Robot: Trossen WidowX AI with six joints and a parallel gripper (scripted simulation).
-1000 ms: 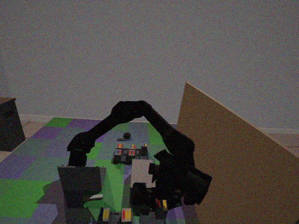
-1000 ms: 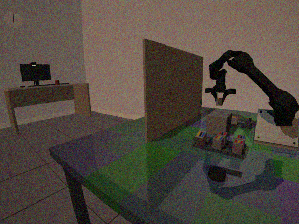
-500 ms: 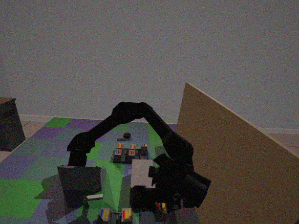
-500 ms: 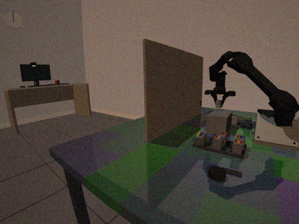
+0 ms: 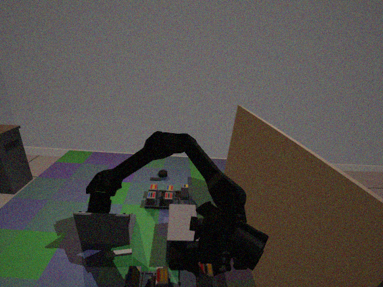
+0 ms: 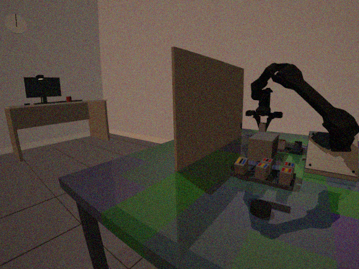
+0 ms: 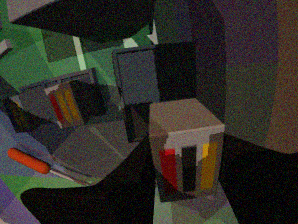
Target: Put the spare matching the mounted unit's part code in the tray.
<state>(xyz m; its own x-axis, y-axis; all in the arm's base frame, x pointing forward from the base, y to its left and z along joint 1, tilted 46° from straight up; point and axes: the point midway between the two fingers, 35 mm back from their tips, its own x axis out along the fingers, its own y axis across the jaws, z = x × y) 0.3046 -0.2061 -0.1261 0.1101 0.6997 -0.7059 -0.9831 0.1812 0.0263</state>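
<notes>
Now: the tray 9 cm below my gripper tip, 1 cm to the left of it and 1 cm behind it. Also, from my gripper tip: tall tan board (21 cm ahead, 15 cm to the left, 13 cm above); mounted unit (19 cm to the left, 4 cm below, 2 cm behind); white bar (24 cm behind, 15 cm to the left, 9 cm below).
</notes>
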